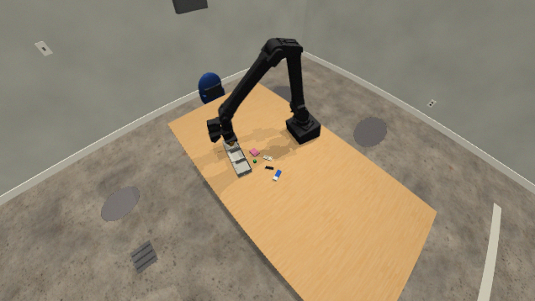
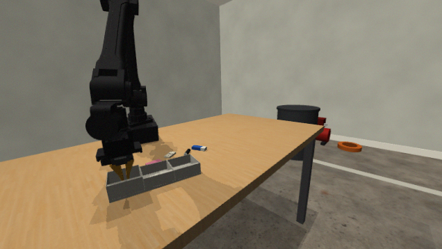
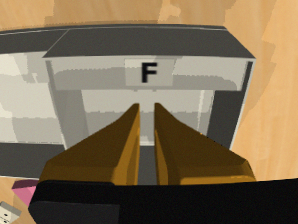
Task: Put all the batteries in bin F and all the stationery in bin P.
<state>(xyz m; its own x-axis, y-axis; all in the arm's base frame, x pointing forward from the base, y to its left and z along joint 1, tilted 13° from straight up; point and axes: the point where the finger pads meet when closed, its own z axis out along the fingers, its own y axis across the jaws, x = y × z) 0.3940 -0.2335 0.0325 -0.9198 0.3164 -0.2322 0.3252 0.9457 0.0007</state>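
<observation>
Right now the bin rack is 30 mm ahead of my hand, 80 mm to the left of it and 10 mm below it. Also, from my hand: green ball 20 mm behind, 170 mm to the left, 20 mm below; then pink eraser block 70 mm behind, 130 mm to the left, 30 mm below; then white domino-like piece 100 mm behind, 210 mm to the left, 30 mm below.
</observation>
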